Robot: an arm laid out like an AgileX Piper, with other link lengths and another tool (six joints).
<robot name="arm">
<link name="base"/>
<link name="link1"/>
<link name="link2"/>
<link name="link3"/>
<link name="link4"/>
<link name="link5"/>
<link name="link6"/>
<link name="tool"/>
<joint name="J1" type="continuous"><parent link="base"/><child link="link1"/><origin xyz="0 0 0.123" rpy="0 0 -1.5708"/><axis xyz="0 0 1"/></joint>
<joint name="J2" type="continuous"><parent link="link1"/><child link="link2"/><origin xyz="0 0 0" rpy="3.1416 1.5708 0"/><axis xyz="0 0 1"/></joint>
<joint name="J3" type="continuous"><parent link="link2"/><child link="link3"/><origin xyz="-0.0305 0.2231 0" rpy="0 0 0"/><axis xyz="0 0 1"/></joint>
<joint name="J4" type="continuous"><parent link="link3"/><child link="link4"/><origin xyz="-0.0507 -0.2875 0" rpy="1.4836 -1.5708 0"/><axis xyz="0 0 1"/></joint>
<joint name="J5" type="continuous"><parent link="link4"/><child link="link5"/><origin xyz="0 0 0" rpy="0 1.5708 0"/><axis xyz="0 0 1"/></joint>
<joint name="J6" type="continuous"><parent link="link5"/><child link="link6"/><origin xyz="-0.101 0 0" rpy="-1.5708 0 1.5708"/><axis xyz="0 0 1"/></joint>
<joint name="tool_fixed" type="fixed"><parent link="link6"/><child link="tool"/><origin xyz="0.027 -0.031 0.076" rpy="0 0.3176 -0.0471"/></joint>
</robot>
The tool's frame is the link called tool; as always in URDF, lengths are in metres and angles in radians. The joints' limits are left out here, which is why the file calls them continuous.
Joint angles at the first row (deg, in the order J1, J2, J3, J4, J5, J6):
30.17 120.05 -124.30 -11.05 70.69 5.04
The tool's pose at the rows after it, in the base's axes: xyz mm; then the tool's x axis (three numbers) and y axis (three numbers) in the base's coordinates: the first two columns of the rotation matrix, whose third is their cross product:
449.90 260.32 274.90 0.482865 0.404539 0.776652 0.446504 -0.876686 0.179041
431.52 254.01 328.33 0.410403 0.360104 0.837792 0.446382 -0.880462 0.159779
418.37 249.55 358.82 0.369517 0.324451 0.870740 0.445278 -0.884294 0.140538
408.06 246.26 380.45 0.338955 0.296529 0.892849 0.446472 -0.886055 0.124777
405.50 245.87 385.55 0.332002 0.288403 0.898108 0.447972 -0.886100 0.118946
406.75 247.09 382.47 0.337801 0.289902 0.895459 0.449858 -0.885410 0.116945
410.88 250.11 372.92 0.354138 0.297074 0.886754 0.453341 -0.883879 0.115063
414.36 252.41 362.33 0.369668 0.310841 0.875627 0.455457 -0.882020 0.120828
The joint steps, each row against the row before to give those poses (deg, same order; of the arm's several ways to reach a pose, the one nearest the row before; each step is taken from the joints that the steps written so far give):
0.00 -5.09 0.00 0.10 0.05 -1.83
0.00 -6.02 0.00 1.24 0.00 -0.67
0.00 -3.53 0.00 0.99 0.00 0.00
0.00 -2.42 -0.18 0.83 0.00 0.00
0.00 -0.50 -0.12 0.34 0.00 0.00
0.00 0.38 0.00 0.15 0.00 0.00
0.00 1.14 -0.01 0.19 0.00 0.00
0.12 0.92 0.41 -0.29 0.00 0.00

